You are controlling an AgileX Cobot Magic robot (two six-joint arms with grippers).
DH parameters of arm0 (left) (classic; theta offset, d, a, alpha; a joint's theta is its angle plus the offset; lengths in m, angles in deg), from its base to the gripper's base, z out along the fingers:
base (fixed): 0 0 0 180
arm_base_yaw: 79.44 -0.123 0 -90
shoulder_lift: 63.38 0 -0.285 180
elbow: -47.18 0 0.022 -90
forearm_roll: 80.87 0.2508 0 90
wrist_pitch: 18.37 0 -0.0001 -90
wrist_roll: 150.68 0.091 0 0
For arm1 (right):
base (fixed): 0 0 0 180
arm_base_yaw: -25.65 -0.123 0 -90
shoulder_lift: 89.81 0 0.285 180
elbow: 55.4 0 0.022 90
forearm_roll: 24.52 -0.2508 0 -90
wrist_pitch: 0.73 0 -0.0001 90
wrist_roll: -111.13 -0.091 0 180
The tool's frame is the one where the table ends.
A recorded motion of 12 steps. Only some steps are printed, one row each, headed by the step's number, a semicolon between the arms.
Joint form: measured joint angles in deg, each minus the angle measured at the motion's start. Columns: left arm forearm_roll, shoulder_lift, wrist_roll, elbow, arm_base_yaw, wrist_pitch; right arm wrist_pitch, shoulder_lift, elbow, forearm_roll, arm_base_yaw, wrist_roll.
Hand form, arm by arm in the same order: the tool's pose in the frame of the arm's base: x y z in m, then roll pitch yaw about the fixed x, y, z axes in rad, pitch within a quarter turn. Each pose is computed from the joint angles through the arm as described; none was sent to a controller.
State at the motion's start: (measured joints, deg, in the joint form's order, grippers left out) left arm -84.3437 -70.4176 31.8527 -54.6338 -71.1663 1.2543; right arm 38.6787 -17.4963 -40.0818 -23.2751 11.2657 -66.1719
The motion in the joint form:
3: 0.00 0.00 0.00 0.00 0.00 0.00; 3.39 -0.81 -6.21 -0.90 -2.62 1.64
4: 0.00 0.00 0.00 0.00 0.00 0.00; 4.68 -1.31 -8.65 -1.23 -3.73 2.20
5: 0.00 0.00 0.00 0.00 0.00 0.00; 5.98 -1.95 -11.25 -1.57 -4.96 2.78
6: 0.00 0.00 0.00 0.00 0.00 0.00; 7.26 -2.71 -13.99 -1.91 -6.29 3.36
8: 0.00 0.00 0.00 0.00 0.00 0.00; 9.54 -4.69 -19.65 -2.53 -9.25 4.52
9: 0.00 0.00 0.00 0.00 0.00 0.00; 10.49 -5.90 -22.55 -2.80 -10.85 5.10
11: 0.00 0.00 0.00 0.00 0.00 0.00; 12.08 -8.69 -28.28 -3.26 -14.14 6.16
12: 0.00 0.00 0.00 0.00 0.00 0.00; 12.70 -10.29 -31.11 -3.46 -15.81 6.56
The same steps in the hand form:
3: 0.0524 -0.0095 0.1774 -3.0725 1.3117 3.0476; 0.3380 0.1030 0.2108 -3.1090 0.3406 -2.7598
4: 0.0524 -0.0095 0.1774 -3.0725 1.3117 3.0476; 0.3419 0.1118 0.2183 -3.1099 0.3520 -2.7342
5: 0.0524 -0.0095 0.1774 -3.0725 1.3117 3.0476; 0.3458 0.1218 0.2257 -3.1107 0.3637 -2.7059
6: 0.0524 -0.0095 0.1774 -3.0725 1.3117 3.0476; 0.3495 0.1327 0.2331 -3.1113 0.3761 -2.6756
8: 0.0524 -0.0095 0.1774 -3.0725 1.3117 3.0476; 0.3560 0.1575 0.2460 -3.1112 0.4009 -2.6082
9: 0.0524 -0.0095 0.1774 -3.0725 1.3117 3.0476; 0.3587 0.1711 0.2514 -3.1101 0.4140 -2.5716
11: 0.0524 -0.0095 0.1774 -3.0725 1.3117 3.0476; 0.3627 0.2000 0.2591 -3.1068 0.4378 -2.4972
12: 0.0524 -0.0095 0.1774 -3.0725 1.3117 3.0476; 0.3641 0.2151 0.2613 -3.1056 0.4487 -2.4616

